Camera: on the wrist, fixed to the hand. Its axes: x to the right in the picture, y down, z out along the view.
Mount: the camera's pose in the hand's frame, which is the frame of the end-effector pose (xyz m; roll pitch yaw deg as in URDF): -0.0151 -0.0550 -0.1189 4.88 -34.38 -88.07
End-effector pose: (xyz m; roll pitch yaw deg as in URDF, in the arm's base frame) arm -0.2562 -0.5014 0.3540 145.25 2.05 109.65
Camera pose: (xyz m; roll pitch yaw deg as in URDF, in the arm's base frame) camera -0.3583 -0.5514 0.4208 -172.45 69.15 -159.44
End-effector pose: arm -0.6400 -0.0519 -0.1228 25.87 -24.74 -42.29
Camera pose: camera -0.6080 -0.0778 -0.2481 30.75 -8.41 -134.42
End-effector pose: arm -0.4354 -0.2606 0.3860 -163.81 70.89 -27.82
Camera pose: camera -0.3224 -0.2980 0.4427 -102.31 7.38 78.94
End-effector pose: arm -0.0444 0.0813 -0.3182 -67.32 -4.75 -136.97
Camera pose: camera -0.1224 0.1875 -0.3146 170.59 -77.89 -32.24
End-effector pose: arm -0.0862 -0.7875 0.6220 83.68 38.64 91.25
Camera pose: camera -0.1971 -0.8440 0.5785 -44.05 37.53 -33.44
